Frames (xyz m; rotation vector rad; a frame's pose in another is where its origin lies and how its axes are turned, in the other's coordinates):
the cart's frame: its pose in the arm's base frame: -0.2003 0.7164 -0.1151 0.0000 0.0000 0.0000
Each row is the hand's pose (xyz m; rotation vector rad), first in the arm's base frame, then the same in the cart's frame.
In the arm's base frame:
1: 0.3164 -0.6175 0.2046 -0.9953 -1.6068 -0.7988
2: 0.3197 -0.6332 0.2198 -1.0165 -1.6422 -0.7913
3: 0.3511 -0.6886 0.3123 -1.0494 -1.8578 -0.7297
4: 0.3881 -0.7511 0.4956 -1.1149 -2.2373 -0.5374
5: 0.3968 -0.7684 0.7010 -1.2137 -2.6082 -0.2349
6: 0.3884 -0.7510 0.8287 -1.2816 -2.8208 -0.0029
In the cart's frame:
1: 0.5167 -1.3339 0.3197 -0.9953 -1.6068 -0.7988
2: 0.5200 -1.3496 0.3349 -1.0165 -1.6422 -0.7913
3: 0.5514 -1.4050 0.4274 -1.0494 -1.8578 -0.7297
4: 0.5884 -1.4675 0.6107 -1.1149 -2.2373 -0.5374
5: 0.5971 -1.4848 0.8161 -1.2137 -2.6082 -0.2349
6: 0.5887 -1.4674 0.9438 -1.2816 -2.8208 -0.0029

